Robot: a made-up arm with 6 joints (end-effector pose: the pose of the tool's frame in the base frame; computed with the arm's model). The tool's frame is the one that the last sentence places.
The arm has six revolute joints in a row. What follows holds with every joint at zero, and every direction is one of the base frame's. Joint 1 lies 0.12 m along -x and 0.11 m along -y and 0.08 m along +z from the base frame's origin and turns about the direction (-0.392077, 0.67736, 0.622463). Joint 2 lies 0.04 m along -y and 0.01 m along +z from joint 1 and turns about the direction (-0.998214, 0.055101, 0.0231). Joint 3 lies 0.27 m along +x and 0.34 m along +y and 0.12 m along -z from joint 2 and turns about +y. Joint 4 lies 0.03 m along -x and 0.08 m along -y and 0.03 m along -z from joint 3 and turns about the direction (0.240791, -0.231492, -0.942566). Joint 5 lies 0.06 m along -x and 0.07 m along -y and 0.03 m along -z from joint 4 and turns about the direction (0.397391, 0.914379, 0.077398). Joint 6 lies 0.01 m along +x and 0.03 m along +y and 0.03 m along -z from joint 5 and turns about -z. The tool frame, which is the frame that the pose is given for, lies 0.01 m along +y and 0.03 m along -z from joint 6; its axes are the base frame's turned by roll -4.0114, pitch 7.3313 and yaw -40.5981 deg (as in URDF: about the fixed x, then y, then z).
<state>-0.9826 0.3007 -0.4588 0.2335 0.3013 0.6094</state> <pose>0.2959 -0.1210 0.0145 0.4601 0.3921 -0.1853 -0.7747</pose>
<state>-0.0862 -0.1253 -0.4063 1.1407 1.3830 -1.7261</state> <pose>0.1257 0.2156 -0.0625 0.6987 0.6109 -0.2440 0.2812</pose>
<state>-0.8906 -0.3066 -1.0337 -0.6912 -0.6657 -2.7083</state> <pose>0.2538 -0.1518 0.2392 0.4495 -0.8410 -0.2186 0.2073</pose>
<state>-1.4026 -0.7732 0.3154 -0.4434 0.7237 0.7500</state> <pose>-0.0139 -0.1145 0.3293 0.7727 0.5173 0.1753 -0.3234</pose>
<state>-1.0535 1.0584 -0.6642 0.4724 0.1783 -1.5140</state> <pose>0.2262 -0.3418 -0.1481 0.8545 -0.3988 -0.2997 -0.1450</pose>
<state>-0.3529 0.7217 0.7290 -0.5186 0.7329 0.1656</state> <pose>0.0583 -0.0846 -0.0902 0.5799 -0.3076 0.6482 -0.3859</pose>
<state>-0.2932 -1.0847 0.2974 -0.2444 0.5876 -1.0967</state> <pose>0.0267 0.0563 0.2496 0.6963 0.5196 0.0684 0.4904</pose>
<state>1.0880 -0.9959 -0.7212 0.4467 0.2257 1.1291</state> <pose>-0.1260 0.2926 -0.1184 0.3959 0.0943 0.4441 -0.7982</pose>
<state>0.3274 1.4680 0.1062 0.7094 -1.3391 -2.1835</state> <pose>0.0480 -0.3349 -0.1600 0.0415 -0.9447 0.0268 0.3241</pose>
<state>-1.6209 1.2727 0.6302 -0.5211 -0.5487 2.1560</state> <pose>0.0671 -0.3531 -0.0705 0.3018 -0.0233 0.1359 0.9434</pose>
